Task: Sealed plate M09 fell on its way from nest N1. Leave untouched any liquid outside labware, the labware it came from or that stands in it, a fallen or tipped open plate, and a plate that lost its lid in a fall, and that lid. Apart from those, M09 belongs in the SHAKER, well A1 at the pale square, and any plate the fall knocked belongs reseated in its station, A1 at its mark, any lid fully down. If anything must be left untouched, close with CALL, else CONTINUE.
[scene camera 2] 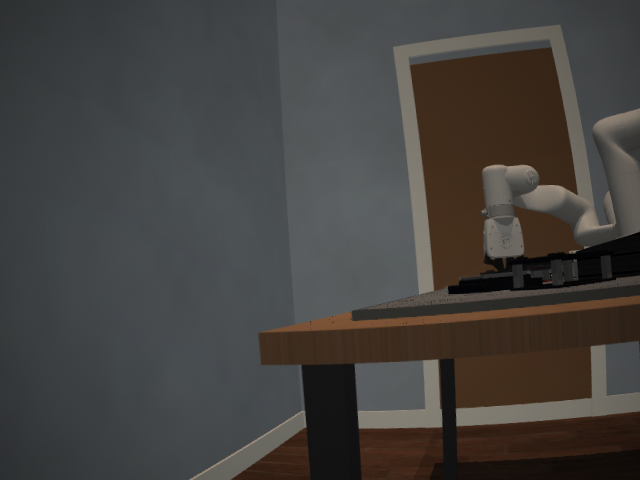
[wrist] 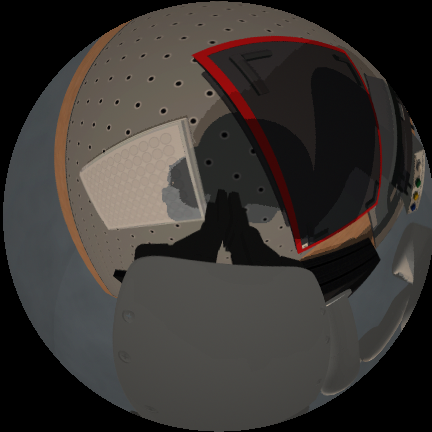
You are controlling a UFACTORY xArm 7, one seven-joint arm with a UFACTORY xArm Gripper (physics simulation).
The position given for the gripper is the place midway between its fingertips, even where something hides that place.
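Note:
The gripper [scene camera 2: 506,286] can be seen, as can a pale plate [wrist: 151,178].

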